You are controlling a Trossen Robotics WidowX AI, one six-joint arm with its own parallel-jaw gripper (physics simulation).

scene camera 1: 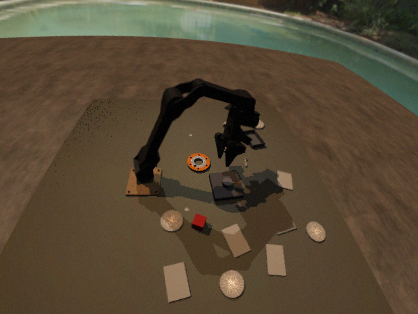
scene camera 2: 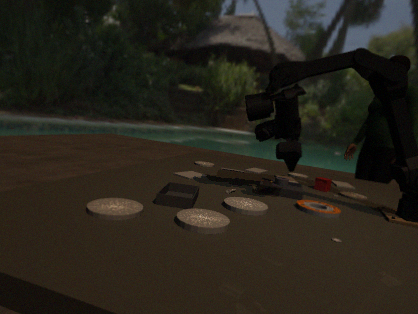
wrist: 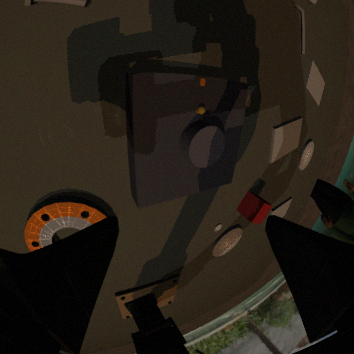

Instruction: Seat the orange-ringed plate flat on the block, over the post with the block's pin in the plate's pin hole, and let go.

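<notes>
The orange-ringed plate (scene camera 1: 191, 163) (scene camera 2: 304, 205) (wrist: 65, 209) lies flat on the mat, beside the block and apart from it; a finger hides part of it in the wrist view. The dark square block (scene camera 1: 220, 193) (scene camera 2: 291, 187) (wrist: 162, 172) carries a round post (wrist: 206, 146). A small yellow pin (wrist: 201, 110) and an orange mark (wrist: 202, 82) show near the post on the block's top. My gripper (scene camera 1: 224, 161) (scene camera 2: 292, 169) (wrist: 194, 224) is open and empty, pointing down above the block area.
A red cube (scene camera 1: 199, 221) (scene camera 2: 322, 184) (wrist: 254, 207) and a pale disc (scene camera 1: 171, 220) lie near the block. A dark open tray (scene camera 1: 255, 139) (scene camera 2: 176, 196) lies behind it in scene camera 1. More pale discs and tiles are scattered around. A person (scene camera 2: 369, 150) stands behind the arm.
</notes>
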